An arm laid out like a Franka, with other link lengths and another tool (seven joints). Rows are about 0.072 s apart.
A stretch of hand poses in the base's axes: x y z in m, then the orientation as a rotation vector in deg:
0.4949 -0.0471 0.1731 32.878 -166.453 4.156
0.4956 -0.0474 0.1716 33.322 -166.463 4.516
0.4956 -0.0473 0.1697 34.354 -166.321 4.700
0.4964 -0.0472 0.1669 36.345 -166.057 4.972
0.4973 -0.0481 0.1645 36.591 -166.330 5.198
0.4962 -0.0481 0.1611 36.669 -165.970 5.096
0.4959 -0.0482 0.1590 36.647 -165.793 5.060
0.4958 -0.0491 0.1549 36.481 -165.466 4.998
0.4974 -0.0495 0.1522 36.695 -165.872 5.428
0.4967 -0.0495 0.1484 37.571 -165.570 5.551
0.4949 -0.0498 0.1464 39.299 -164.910 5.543
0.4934 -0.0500 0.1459 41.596 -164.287 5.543
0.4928 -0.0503 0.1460 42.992 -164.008 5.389
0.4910 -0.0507 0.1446 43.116 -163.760 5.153
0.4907 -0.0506 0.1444 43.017 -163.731 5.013
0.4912 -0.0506 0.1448 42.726 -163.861 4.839
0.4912 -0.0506 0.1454 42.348 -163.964 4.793
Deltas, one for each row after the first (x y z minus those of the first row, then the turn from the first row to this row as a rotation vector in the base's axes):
0.0007 -0.0003 -0.0015 -0.190 -0.137 0.314
0.0007 -0.0002 -0.0034 -0.238 -0.202 1.023
0.0015 -0.0001 -0.0062 -0.271 -0.339 2.382
0.0024 -0.0010 -0.0086 -0.340 -0.681 2.525
0.0013 -0.0010 -0.0120 -0.336 -0.334 2.613
0.0010 -0.0011 -0.0141 -0.350 -0.154 2.618
0.0009 -0.0020 -0.0182 -0.390 0.199 2.544
0.0025 -0.0024 -0.0209 -0.569 -0.297 2.662
0.0018 -0.0024 -0.0247 -0.620 -0.189 3.283
0.0000 -0.0027 -0.0267 -0.568 0.112 4.503
-0.0015 -0.0029 -0.0272 -0.451 0.239 6.095
-0.0021 -0.0032 -0.0271 -0.256 0.232 7.041
-0.0039 -0.0036 -0.0285 -0.137 0.478 7.143
-0.0042 -0.0035 -0.0287 -0.062 0.550 7.074
-0.0037 -0.0035 -0.0283 0.046 0.516 6.854
-0.0037 -0.0035 -0.0277 0.056 0.507 6.589

